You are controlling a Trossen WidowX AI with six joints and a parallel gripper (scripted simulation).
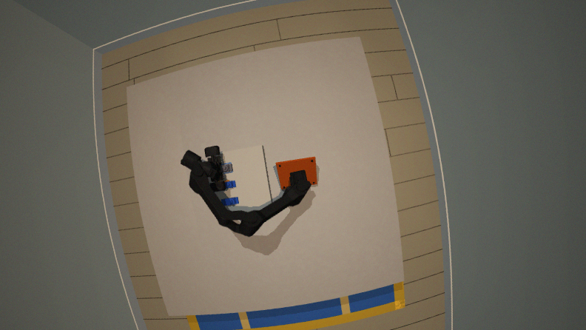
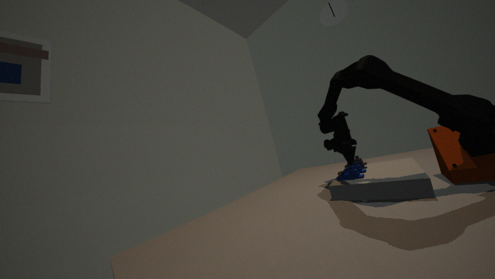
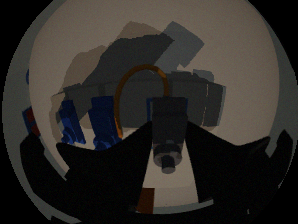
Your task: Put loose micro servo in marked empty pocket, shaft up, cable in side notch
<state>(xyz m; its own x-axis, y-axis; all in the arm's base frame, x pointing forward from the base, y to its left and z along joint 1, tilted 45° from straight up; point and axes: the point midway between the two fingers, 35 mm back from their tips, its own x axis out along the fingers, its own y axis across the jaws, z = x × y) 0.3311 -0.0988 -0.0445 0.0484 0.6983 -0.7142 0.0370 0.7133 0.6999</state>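
My gripper tip is 12 cm past the deck, 8 cm to the right of it and 4 cm above it.
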